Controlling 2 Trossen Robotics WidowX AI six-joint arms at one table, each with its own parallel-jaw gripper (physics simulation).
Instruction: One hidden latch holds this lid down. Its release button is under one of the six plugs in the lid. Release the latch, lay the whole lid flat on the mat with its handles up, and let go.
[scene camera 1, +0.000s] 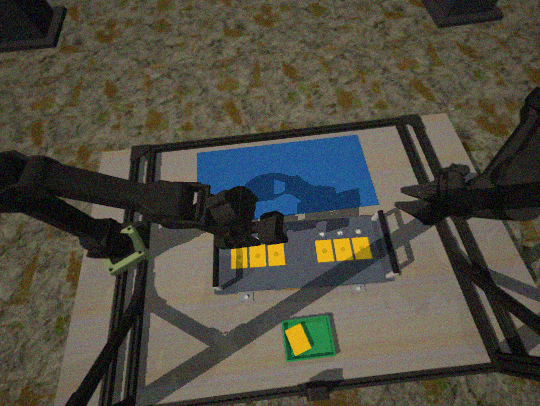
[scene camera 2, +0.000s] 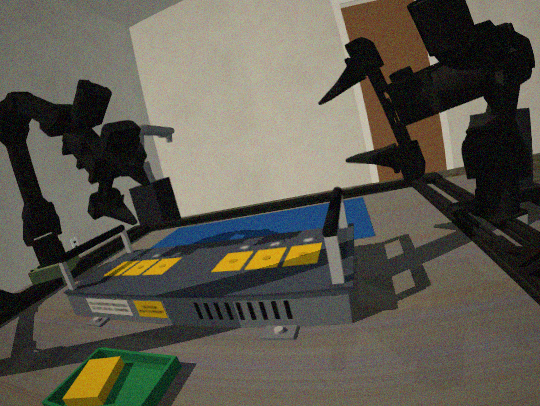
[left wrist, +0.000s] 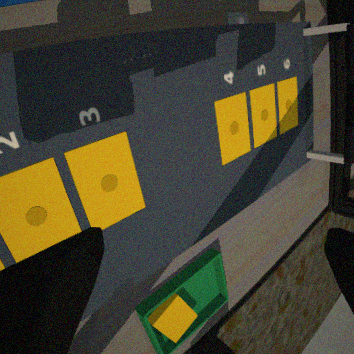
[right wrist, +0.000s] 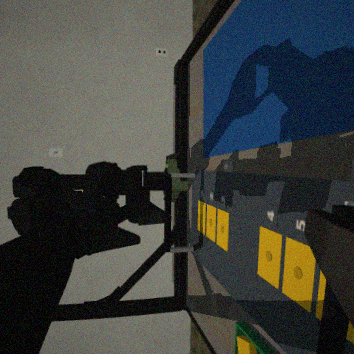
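Pixels of known places: left gripper, between the fingertips: (scene camera 2: 140, 205) (left wrist: 215, 239) (right wrist: 156, 228); right gripper, between the fingertips: (scene camera 1: 397, 197) (scene camera 2: 333, 132) (right wrist: 193, 225); left arm's base, origin of its link: (scene camera 1: 120, 248) (scene camera 2: 53, 261); right arm's base, origin of its link: (scene camera 2: 498, 213) (left wrist: 350, 16).
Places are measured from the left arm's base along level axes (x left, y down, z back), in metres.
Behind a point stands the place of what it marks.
Note:
The dark grey lid (scene camera 1: 300, 272) @(x -0.327, y 0.004, z -0.370 m) (scene camera 2: 195, 280) @(x -0.345, y 0.004, z -0.403 m) (left wrist: 175, 115) @(x -0.260, y 0.004, z -0.416 m) sits on its housing, with upright handles (scene camera 1: 388, 242) @(x -0.395, y -0.057, z -0.583 m) (scene camera 2: 334, 212) @(x -0.428, y -0.057, z -0.570 m) at both ends. Six yellow plugs sit in it: 1, 2 (scene camera 1: 258, 256) @(x -0.230, y 0.004, z -0.302 m) and 3 (left wrist: 105, 180) @(x -0.249, y 0.003, z -0.344 m) at the left, 4 (left wrist: 232, 127) @(x -0.314, y 0.004, z -0.456 m) (right wrist: 269, 256) @(x -0.318, y 0.003, z -0.460 m), 5 (left wrist: 264, 115) @(x -0.342, y 0.003, z -0.501 m) and 6 (left wrist: 288, 105) @(x -0.366, y 0.003, z -0.544 m) at the right. The blue mat (scene camera 1: 220, 165) @(x 0.114, y 0.051, z -0.366 m) (scene camera 2: 360, 220) @(x -0.201, y 0.051, z -0.723 m) (right wrist: 225, 90) @(x 0.014, y 0.051, z -0.376 m) lies behind. My left gripper (scene camera 1: 240, 242) (scene camera 2: 141, 202) @(x -0.246, y -0.098, z -0.342 m) (left wrist: 215, 239) @(x -0.246, y -0.098, z -0.342 m) is open and empty above the lid's left part. My right gripper (scene camera 1: 400, 197) @(x -0.329, y -0.136, z -0.636 m) (scene camera 2: 333, 132) @(x -0.329, y -0.136, z -0.636 m) is open and empty, raised beyond the right handle.
A green tray (scene camera 1: 322, 335) @(x -0.477, y 0.048, z -0.332 m) (scene camera 2: 150, 385) @(x -0.469, y 0.048, z -0.340 m) (left wrist: 210, 280) @(x -0.483, y 0.048, z -0.337 m) with a loose yellow block (scene camera 1: 298, 339) @(x -0.451, y 0.036, z -0.276 m) (scene camera 2: 95, 380) @(x -0.457, y 0.036, z -0.281 m) (left wrist: 175, 320) @(x -0.449, y 0.036, z -0.274 m) stands in front of the housing. Small metal tabs (scene camera 1: 359, 288) @(x -0.443, y 0.045, z -0.482 m) (scene camera 2: 280, 331) @(x -0.446, y 0.046, z -0.482 m) stick out at its front edge. A pale green bracket (scene camera 1: 137, 247) @(x -0.023, y 0.000, z -0.040 m) is at the left frame rail. Dark rails edge the table.

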